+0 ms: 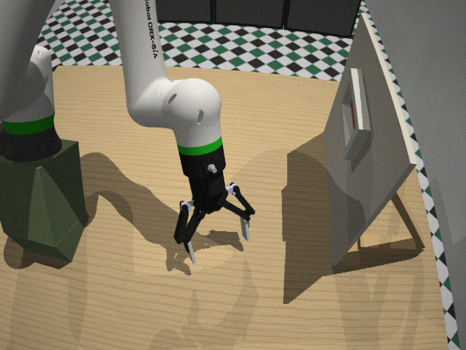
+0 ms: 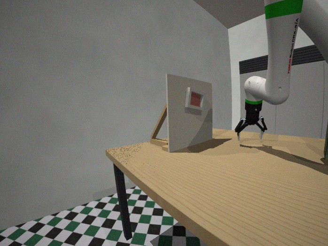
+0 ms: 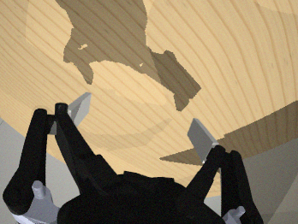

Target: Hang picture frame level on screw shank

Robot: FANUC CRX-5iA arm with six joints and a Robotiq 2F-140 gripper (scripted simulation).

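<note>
Now: hand 320 mm short of the picture frame, 260 mm below it and 190 mm to the right of it. The rest, counted from my hand: upright board 340 mm ahead, 180 mm to the left, 180 mm above.
</note>
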